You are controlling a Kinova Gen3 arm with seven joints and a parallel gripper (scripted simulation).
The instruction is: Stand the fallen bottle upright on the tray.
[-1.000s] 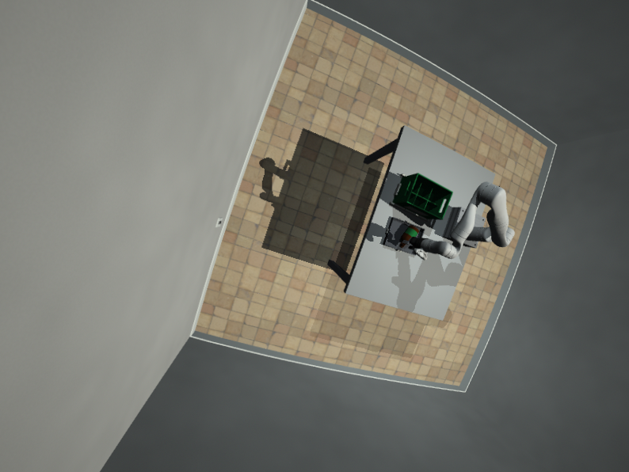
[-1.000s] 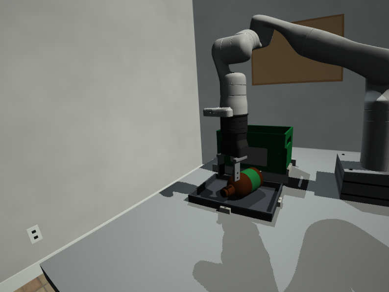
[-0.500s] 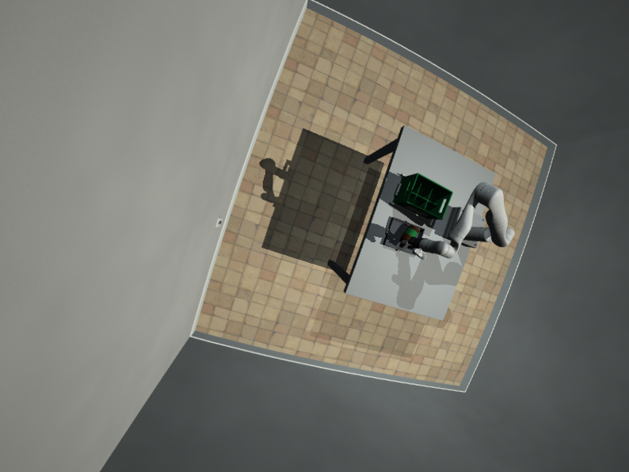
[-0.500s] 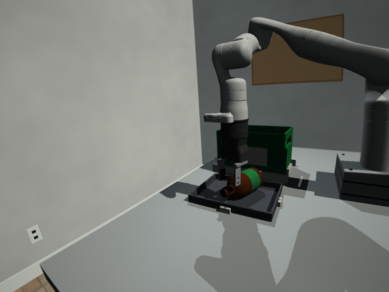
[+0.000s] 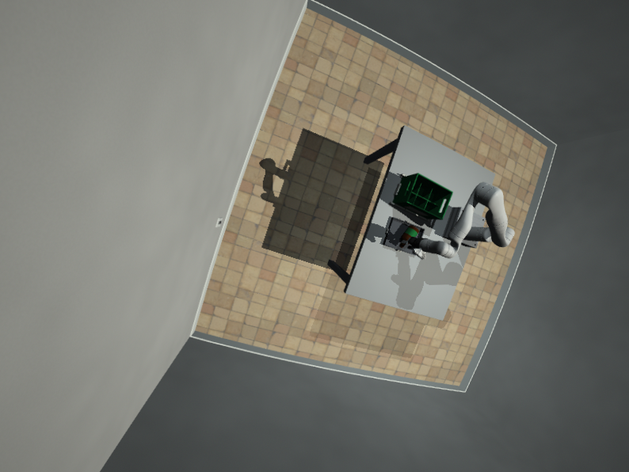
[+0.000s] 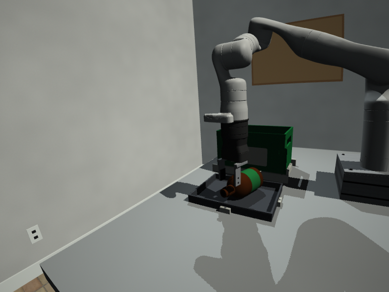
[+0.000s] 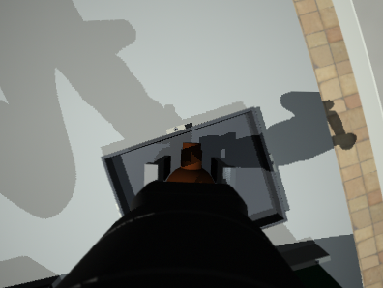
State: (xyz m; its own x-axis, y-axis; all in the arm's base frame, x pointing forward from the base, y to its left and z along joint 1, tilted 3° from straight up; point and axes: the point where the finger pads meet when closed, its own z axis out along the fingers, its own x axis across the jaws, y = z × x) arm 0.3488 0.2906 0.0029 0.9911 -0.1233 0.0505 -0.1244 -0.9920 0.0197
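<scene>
Right now the brown bottle is 1 cm behind my hand, 5 cm to the right of it and 4 cm below it. Also, from my hand: green crate 7 cm ahead, 30 cm to the right; black tray 5 cm to the right, 7 cm below.
</scene>
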